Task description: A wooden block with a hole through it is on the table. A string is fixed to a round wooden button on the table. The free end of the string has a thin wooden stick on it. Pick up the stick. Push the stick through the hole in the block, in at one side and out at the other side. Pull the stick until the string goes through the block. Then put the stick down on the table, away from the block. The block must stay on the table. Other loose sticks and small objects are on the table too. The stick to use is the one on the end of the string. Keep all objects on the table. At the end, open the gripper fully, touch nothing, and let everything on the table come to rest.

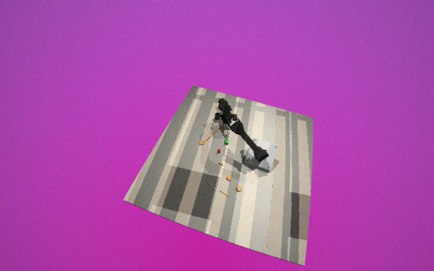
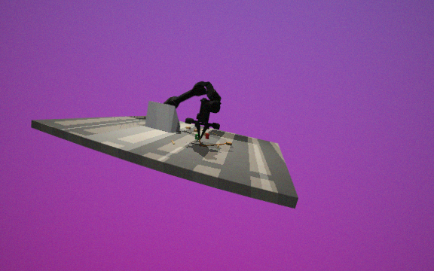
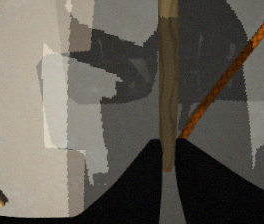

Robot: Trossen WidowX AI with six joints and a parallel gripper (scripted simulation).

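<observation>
Right now the green block is 18 cm to the left of my gripper tip, 5 cm behind it and 2 cm below it. The rest, counted from my gripper tip: thin wooden stick 1 cm to the left; then red object 28 cm to the left, 2 cm below; then round wooden button 23 cm to the left, 15 cm ahead, 3 cm below.
</observation>
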